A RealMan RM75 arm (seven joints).
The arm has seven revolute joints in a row. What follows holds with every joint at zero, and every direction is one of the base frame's.
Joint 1 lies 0.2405 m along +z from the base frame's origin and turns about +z.
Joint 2 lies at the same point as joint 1 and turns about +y.
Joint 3 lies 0.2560 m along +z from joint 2 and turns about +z.
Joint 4 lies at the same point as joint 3 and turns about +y.
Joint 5 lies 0.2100 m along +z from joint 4 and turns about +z.
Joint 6 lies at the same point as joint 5 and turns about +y.
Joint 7 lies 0.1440 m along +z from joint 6 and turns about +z.
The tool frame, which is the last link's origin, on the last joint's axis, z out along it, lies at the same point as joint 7; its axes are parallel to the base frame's.
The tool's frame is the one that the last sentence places.
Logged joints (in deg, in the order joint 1, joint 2, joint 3, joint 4, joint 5, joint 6, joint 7), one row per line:
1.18 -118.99 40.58 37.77 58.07 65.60 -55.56
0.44 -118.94 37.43 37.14 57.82 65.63 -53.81
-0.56 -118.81 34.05 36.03 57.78 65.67 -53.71
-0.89 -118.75 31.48 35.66 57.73 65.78 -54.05
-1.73 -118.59 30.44 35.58 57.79 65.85 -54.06
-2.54 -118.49 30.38 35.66 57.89 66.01 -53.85
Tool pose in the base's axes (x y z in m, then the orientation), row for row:
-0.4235 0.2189 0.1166 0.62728 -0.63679 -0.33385 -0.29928
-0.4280 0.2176 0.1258 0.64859 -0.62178 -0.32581 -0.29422
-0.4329 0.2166 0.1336 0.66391 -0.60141 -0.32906 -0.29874
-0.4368 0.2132 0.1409 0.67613 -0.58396 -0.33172 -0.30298
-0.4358 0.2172 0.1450 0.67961 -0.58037 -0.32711 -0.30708
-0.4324 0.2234 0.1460 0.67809 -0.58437 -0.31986 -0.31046
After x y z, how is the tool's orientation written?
As a quaternion, w x y z.
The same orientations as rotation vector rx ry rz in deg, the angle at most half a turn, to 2 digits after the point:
-83.65 -43.85 -39.31
-80.98 -42.43 -38.32
-77.85 -42.60 -38.67
-75.23 -42.73 -39.03
-74.66 -42.08 -39.51
-75.22 -41.17 -39.96

